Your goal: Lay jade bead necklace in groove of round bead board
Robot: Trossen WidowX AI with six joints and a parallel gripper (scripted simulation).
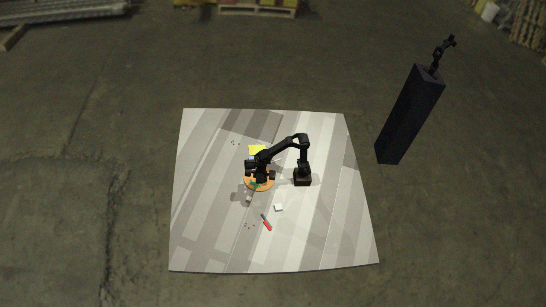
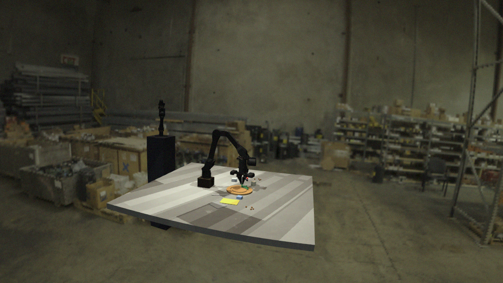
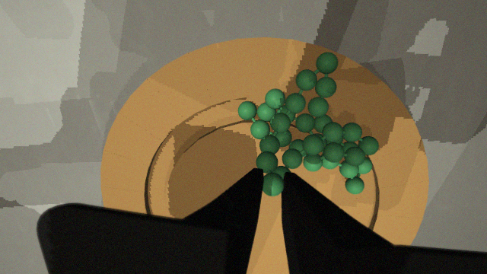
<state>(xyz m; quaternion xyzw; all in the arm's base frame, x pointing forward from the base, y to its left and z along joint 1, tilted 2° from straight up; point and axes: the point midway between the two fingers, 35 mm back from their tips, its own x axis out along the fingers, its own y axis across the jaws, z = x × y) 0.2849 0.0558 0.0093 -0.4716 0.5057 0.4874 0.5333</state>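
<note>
My gripper tip is now 130 mm to the right of the cream cube, 60 mm short of it and 20 mm above it. Round my gripper tip: yellow pad 280 mm to the right, 40 mm below, 10 mm ahead; then white strip 190 mm to the right, 100 mm behind, 40 mm below; then blue block 190 mm to the right, 50 mm ahead, 30 mm below.
</note>
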